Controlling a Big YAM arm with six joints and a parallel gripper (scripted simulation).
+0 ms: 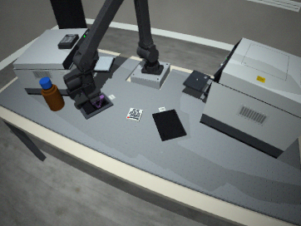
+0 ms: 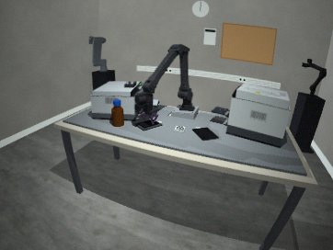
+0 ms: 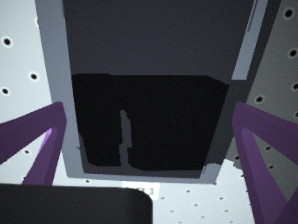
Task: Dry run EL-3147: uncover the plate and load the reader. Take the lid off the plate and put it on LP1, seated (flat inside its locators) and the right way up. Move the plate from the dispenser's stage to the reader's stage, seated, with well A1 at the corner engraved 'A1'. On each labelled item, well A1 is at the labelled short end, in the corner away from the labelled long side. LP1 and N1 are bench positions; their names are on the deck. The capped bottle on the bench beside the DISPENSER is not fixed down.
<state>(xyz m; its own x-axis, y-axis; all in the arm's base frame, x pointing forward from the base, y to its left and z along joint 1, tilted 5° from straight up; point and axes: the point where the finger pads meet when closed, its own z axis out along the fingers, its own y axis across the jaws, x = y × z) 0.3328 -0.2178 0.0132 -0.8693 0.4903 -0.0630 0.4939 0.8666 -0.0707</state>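
Now: the lidded plate 2 cm below my hand. From my hand the other things lie so: label (9 cm behind, 6 cm to the left, 3 cm below); then LP1 pad (3 cm below); then brown capped bottle (6 cm ahead, 21 cm to the right, 8 cm above).
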